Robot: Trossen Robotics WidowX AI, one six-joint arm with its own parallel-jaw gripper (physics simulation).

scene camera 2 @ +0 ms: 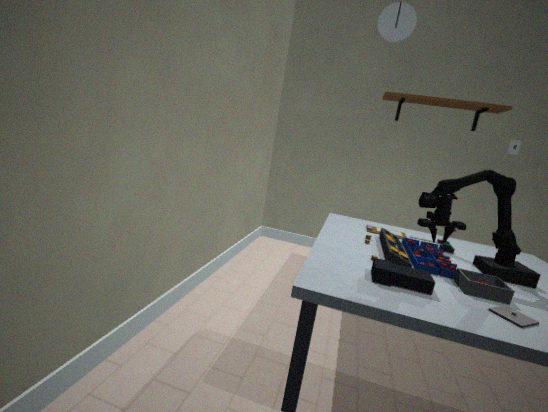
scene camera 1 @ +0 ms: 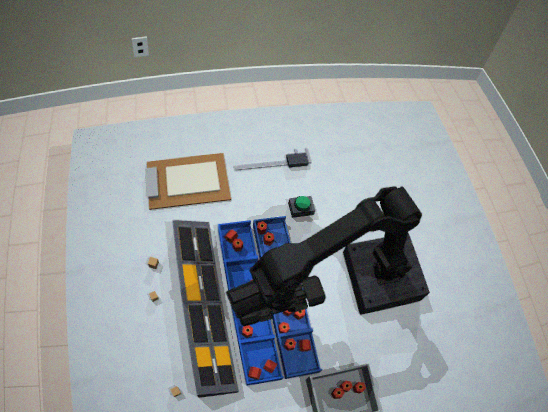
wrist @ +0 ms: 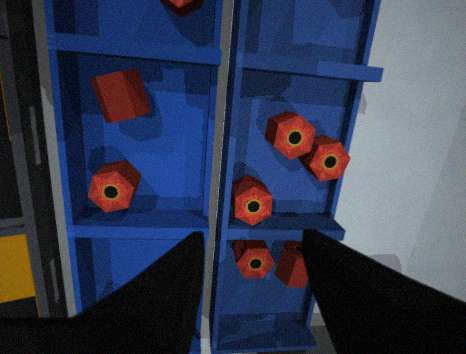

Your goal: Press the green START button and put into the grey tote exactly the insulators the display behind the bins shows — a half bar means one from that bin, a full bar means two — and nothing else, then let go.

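The green START button [scene camera 1: 302,202] [scene camera 2: 446,246] stands behind the blue bins [scene camera 1: 300,375] [wrist: 280,233]. On the display [scene camera 1: 218,388], the second section's left bar is full orange; the fourth section's two bars are half orange; the others are dark. The grey tote [scene camera 1: 340,371] [scene camera 2: 482,291] holds three red insulators [scene camera 1: 346,386]. My gripper [scene camera 2: 439,241] [wrist: 253,241] is partly open and empty, above the bins. In the wrist view, three upright insulators [wrist: 253,201] are in the third right bin, two insulators [wrist: 114,186] in the third left bin. The arm hides some bins in scene camera 1.
A clipboard [scene camera 1: 192,178] and a caliper [scene camera 1: 297,159] lie beyond the bins. Small wooden cubes [scene camera 1: 153,262] lie beside the display. A long black box [scene camera 2: 402,276] stands near the table edge. A flat light plate [scene camera 2: 514,316] lies by the tote.
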